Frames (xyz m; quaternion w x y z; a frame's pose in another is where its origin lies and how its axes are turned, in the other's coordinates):
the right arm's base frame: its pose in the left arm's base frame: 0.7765 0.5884 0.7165 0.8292 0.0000 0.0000 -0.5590
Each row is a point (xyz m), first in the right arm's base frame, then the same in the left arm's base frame.
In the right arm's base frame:
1: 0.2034 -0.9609 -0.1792
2: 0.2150 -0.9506 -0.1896
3: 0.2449 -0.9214 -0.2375
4: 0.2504 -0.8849 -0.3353
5: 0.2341 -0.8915 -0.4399
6: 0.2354 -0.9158 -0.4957
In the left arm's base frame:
1: -0.0380 0.0394 0.5373
2: -0.0241 0.0326 0.5269
3: 0.0142 0.0158 0.4790
4: 0.0501 0.0244 0.3812
5: 0.0379 0.0370 0.2766
6: 0.0158 0.0267 0.2208

